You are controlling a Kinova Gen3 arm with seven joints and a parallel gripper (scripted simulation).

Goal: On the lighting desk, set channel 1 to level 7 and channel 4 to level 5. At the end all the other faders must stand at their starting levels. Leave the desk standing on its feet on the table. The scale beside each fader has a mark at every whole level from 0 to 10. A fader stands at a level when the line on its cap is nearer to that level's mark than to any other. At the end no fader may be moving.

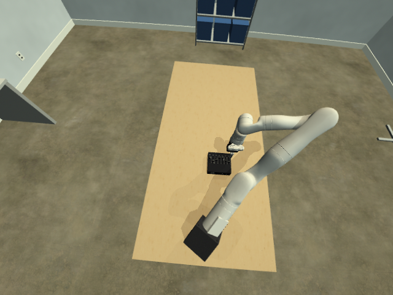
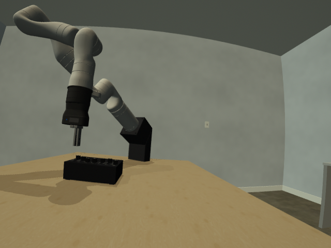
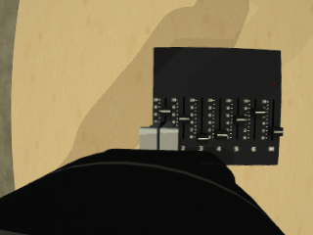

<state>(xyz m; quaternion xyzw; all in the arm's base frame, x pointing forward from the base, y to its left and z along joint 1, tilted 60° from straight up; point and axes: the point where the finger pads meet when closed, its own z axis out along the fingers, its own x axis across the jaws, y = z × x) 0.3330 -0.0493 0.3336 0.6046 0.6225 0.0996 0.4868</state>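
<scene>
Now: the channel 1 fader cap 50 mm below my hand, 20 mm behind it and 10 mm to the left of it. Also, from my hand: channel 4 fader cap (60 mm to the left, 50 mm below, 20 mm ahead).
</scene>
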